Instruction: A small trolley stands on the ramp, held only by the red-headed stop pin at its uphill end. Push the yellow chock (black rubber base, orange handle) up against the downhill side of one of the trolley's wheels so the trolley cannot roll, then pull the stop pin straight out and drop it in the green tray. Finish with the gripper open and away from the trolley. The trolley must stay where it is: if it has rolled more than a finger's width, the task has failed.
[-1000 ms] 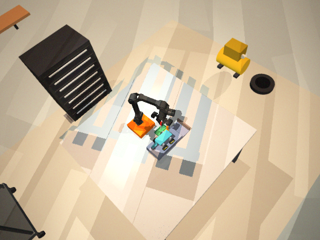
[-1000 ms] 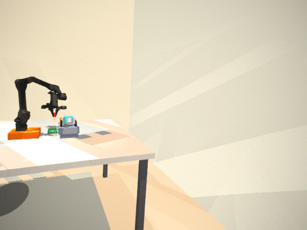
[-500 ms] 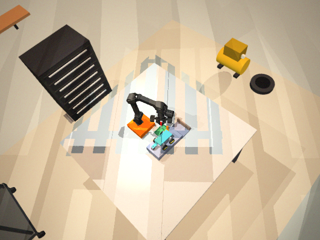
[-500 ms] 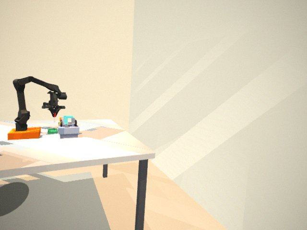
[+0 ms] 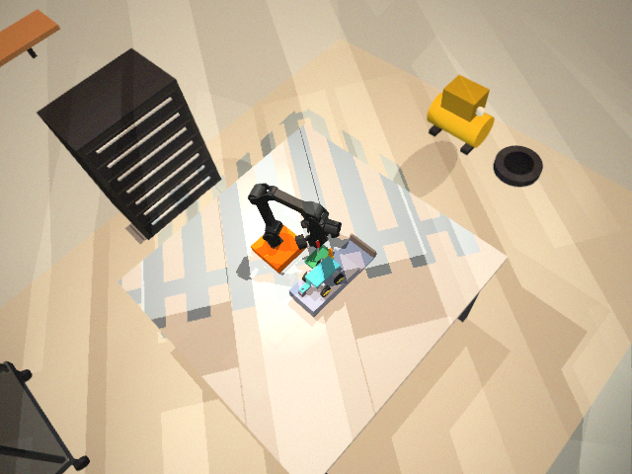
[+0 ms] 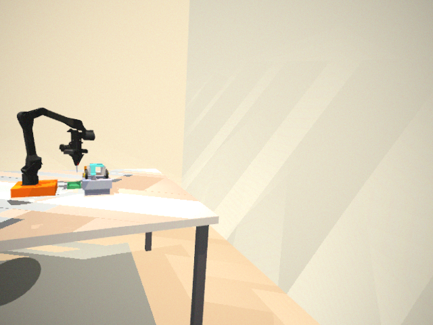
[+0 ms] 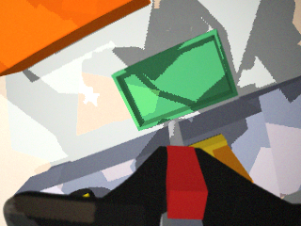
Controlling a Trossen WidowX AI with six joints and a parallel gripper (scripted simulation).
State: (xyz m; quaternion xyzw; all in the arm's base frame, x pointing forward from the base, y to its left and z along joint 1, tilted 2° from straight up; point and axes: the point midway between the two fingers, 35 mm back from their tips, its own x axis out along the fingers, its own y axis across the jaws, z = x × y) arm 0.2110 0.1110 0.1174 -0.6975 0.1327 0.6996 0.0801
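Now: the stop pin right at my gripper tip. Also, from my gripper tip: yellow chock 5 cm below, 5 cm ahead, 1 cm to the left; then cyan trolley 12 cm ahead, 7 cm to the right, 2 cm below; then green tray 14 cm below, 1 cm behind.
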